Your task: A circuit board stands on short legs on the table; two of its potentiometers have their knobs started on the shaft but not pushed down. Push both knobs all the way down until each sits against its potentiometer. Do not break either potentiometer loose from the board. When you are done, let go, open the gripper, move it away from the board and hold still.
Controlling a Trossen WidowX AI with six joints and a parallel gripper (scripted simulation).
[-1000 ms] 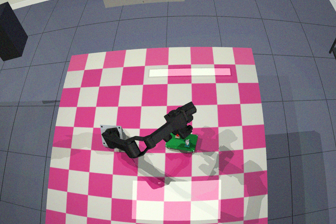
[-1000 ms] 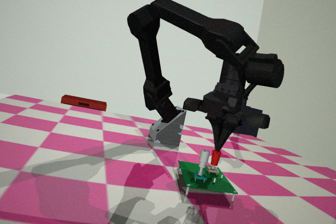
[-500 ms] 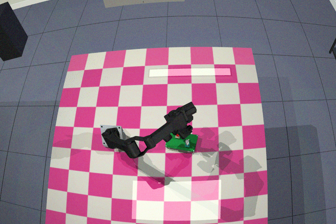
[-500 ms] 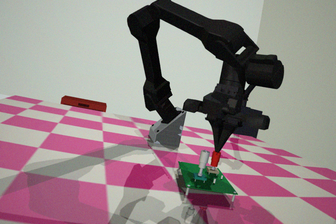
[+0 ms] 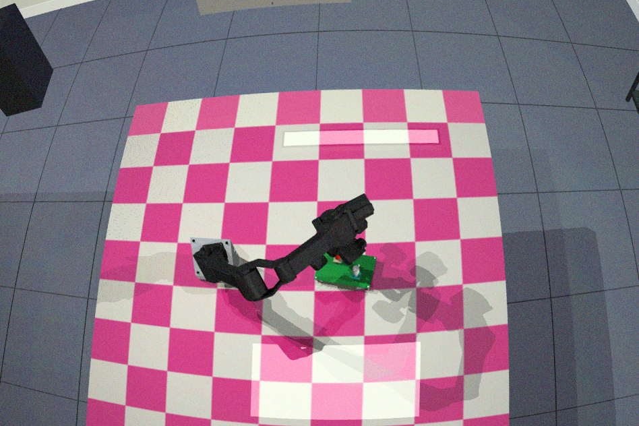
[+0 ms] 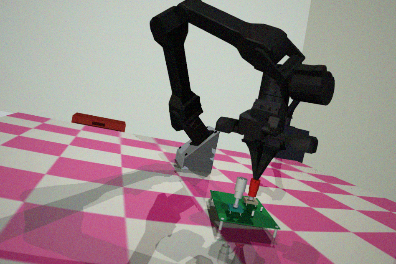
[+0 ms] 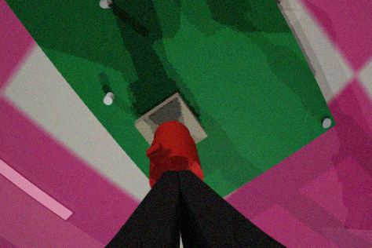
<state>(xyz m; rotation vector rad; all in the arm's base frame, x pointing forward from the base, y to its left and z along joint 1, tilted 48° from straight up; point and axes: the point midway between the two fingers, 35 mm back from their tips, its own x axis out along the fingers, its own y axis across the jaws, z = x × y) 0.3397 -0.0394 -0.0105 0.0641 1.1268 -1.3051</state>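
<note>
The red knob is 10 mm below my gripper tip. Round my gripper tip: white knob: 50 mm ahead, 60 mm to the right.
</note>
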